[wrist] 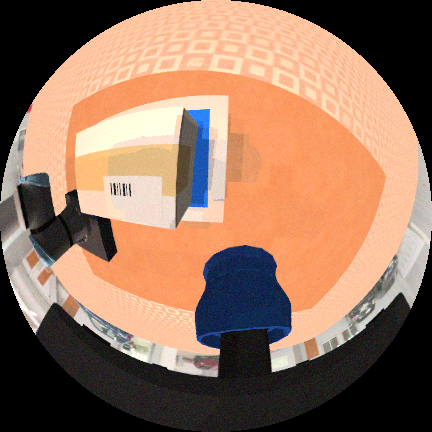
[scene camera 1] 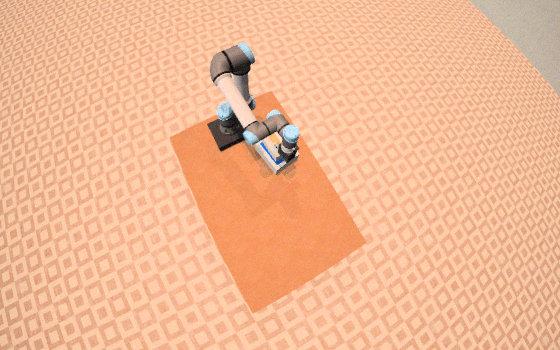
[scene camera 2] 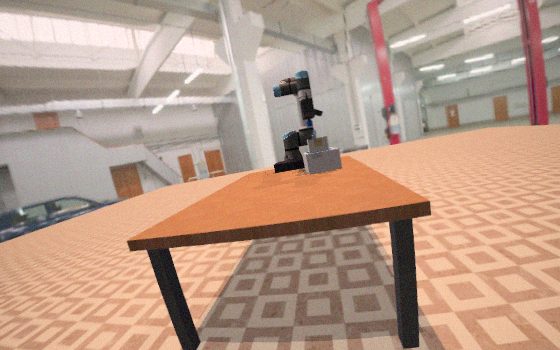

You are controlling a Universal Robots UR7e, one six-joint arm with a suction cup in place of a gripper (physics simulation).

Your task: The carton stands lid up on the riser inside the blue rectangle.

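Places are measured from the arm's base along level axes (x ahead, y left, z up), in millimetres.
Where they show: hand at its tool point: [wrist: 239, 275] [scene camera 2: 310, 126]; arm's base at its link origin: [wrist: 79, 219] [scene camera 1: 229, 126] [scene camera 2: 293, 160].
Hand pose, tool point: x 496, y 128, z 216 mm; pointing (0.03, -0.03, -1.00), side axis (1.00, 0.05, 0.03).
Each offset is from my tool point to the centre of the thing. Level surfaces: height alone.
The carton {dx -134, dy +40, dz -116 mm} [scene camera 1: 274, 139] [scene camera 2: 318, 144] [wrist: 142, 157] stands upright on the pale grey riser {dx -131, dy +42, dz -217 mm} [scene camera 1: 274, 168] [scene camera 2: 324, 162] [wrist: 220, 115]. Its top, with a tan tape band and a white barcode label, faces up in the wrist view. The blue rectangle {dx -131, dy +42, dz -157 mm} [scene camera 1: 270, 152] [wrist: 202, 155] shows as a strip beside one carton side, between that side and the riser's edge; the carton hides its far parts. My gripper, a blue suction cup [scene camera 2: 309, 123] [wrist: 240, 270], is open, above carton height and apart from it. The wrist hides the cup and part of the carton in scene camera 1.
The orange table top {dz -277 mm} [scene camera 1: 280, 240] [scene camera 2: 280, 205] [wrist: 300, 200] carries the riser near one long edge. The arm's black base plate [scene camera 1: 220, 137] [scene camera 2: 287, 166] [wrist: 107, 240] stands beside the riser. The upper arm and elbow rise above the base.
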